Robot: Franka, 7 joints.
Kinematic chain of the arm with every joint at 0, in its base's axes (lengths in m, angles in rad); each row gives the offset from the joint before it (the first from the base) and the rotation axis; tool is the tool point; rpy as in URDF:
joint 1: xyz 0 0 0.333 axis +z
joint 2: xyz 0 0 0 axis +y
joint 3: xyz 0 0 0.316 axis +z
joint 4: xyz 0.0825 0 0 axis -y
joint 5: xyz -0.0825 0 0.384 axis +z
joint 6: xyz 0 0 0 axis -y
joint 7: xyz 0.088 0 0 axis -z
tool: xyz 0 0 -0.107 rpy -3.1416 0 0
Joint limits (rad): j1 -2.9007..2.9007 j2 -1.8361..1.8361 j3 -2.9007..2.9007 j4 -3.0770..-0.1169 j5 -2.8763..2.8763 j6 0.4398..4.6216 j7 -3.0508..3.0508
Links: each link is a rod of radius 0.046 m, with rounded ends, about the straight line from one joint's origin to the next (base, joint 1, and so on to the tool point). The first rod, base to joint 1, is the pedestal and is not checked.
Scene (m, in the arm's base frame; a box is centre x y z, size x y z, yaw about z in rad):
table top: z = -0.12
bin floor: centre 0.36 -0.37 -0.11 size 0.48 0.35 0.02 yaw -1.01
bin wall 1: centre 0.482 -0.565 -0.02 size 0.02 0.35 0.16 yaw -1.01
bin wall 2: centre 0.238 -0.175 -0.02 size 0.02 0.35 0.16 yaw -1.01
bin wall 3: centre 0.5 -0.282 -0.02 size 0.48 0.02 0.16 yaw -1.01
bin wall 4: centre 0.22 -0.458 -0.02 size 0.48 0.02 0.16 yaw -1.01
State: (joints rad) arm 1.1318 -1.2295 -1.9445 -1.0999 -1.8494 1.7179 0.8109
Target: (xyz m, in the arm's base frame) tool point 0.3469 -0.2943 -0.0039
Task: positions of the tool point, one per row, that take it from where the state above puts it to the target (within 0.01 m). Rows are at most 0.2 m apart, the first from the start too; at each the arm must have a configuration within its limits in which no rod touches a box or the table.
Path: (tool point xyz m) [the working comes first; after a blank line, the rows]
Joints at the target: 1.3094 -1.4538 -2.0890 -2.0933 -1.5946 1.5731 0.8109
Straight joint move there: touches bin wall 4.

1: 0.2355 -0.7134 0.2318
2: 0.3609 -0.5928 0.1665
3: 0.4399 -0.4419 0.1148
4: 0.3929 -0.3709 0.0421
5: 0.3469 -0.2943 -0.0039

